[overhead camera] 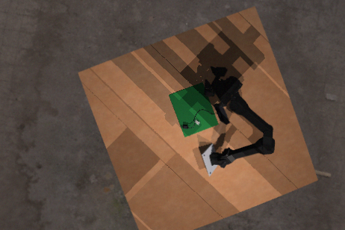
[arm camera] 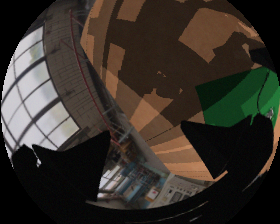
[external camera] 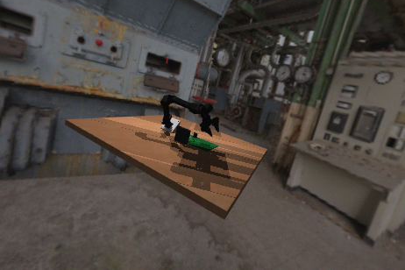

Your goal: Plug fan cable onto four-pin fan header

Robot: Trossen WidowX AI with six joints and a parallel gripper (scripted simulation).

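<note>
Right now my gripper tip is 30 cm past the black plug, 20 cm to the right of it and 13 cm above it. From my gripper tip the other things lie so: green board (21 cm behind, 11 cm to the left, 17 cm below); black fan (26 cm behind, 4 cm to the right, 10 cm below).
</note>
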